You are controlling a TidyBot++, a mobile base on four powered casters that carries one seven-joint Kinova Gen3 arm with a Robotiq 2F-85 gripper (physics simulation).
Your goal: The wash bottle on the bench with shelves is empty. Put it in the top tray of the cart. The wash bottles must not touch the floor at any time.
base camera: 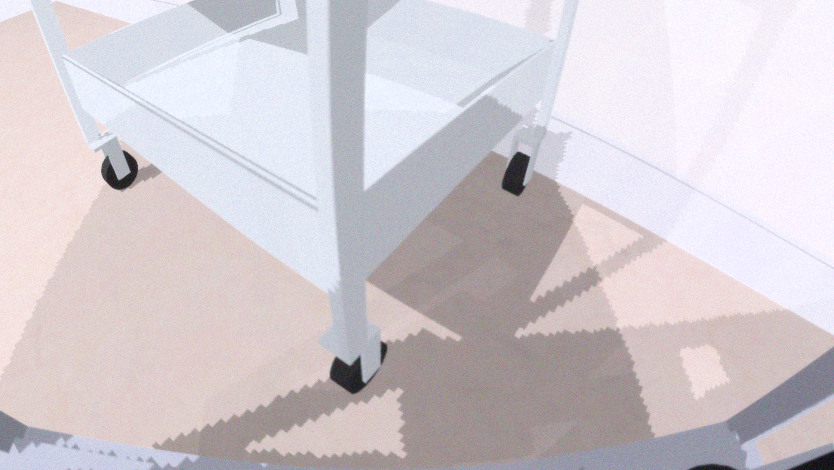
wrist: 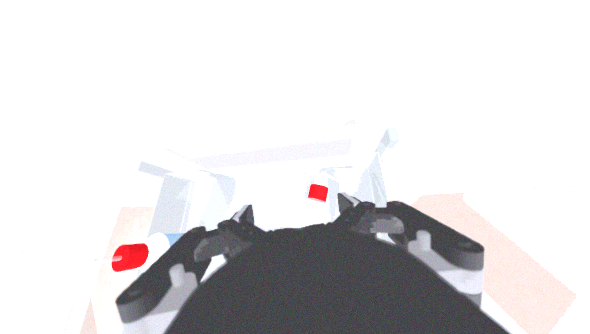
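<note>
The white cart stands in front of the base, with its lower tray and three casters showing in the base camera view; its top tray is out of that view. In the wrist view, the cart's tray shows pale and washed out beyond the fingers. A wash bottle with a red cap is within the tray's outline; its pale body blends into the tray, so its pose is hard to tell. My gripper is open and empty, with the red cap beyond the fingertips and apart from them.
A second wash bottle with a red cap and a blue part shows at the lower left of the wrist view, partly behind the left finger. A white wall rises behind and right of the cart. A cart caster stands nearest the base.
</note>
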